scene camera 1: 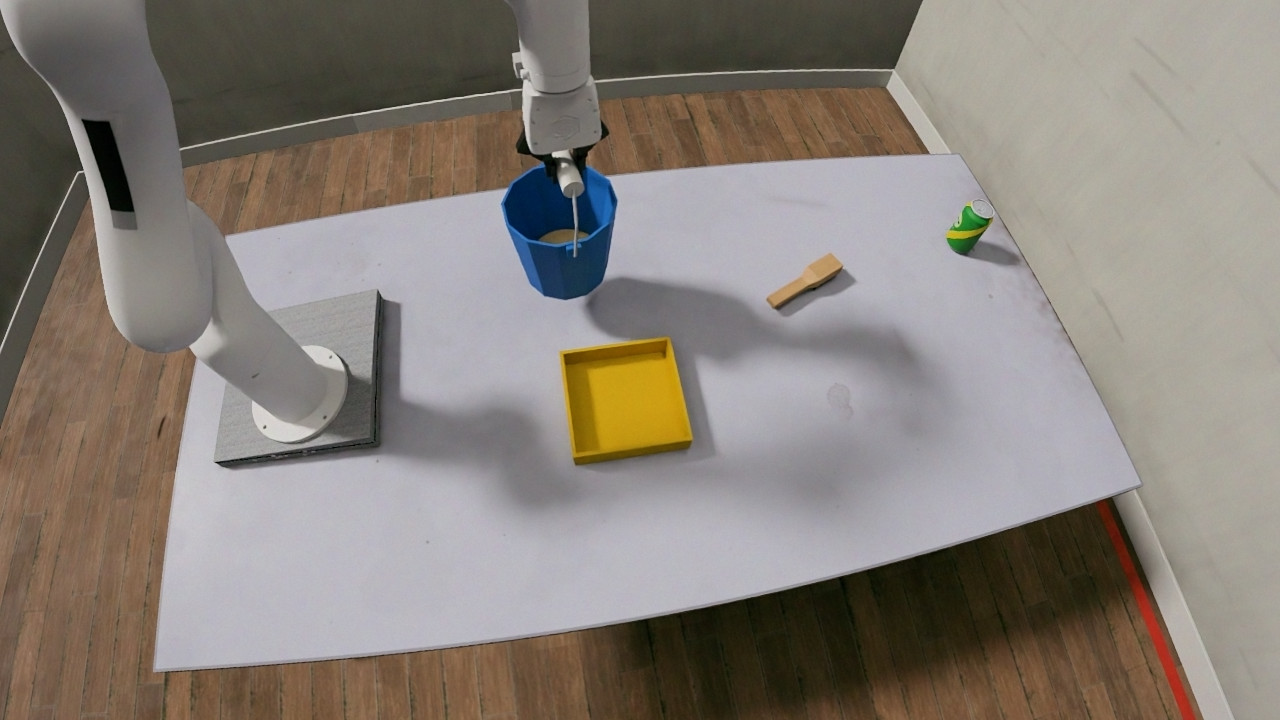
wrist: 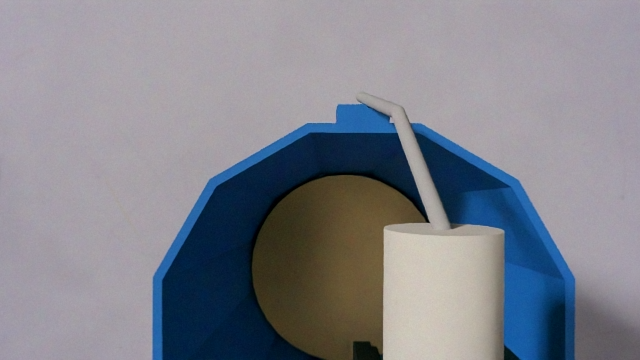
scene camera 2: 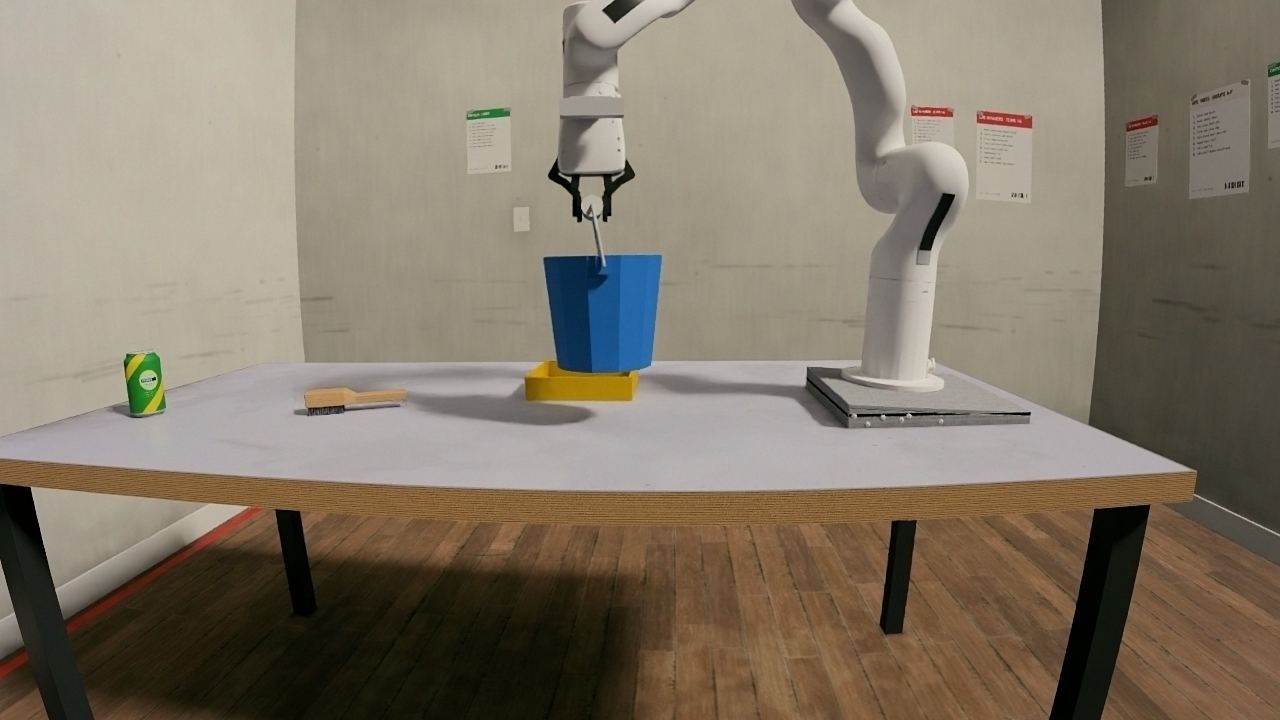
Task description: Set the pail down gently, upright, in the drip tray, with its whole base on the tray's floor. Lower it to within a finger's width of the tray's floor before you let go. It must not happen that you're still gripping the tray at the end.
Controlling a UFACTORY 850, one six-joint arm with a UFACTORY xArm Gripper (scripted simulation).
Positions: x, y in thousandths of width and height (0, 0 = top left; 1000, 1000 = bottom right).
Observation:
I see my gripper (scene camera 2: 463, 308), a blue pail (scene camera 2: 470, 449), a yellow drip tray (scene camera 1: 492, 547) and a wooden brush (scene camera 2: 253, 558).
The blue pail shows as well in scene camera 1 (scene camera 1: 420, 291). The yellow drip tray is seen too in scene camera 2 (scene camera 2: 428, 531). The wooden brush shows as well in scene camera 1 (scene camera 1: 638, 381). The wrist view does not show the yellow drip tray: it is out of frame. The wrist view misses the wooden brush: it is out of frame.

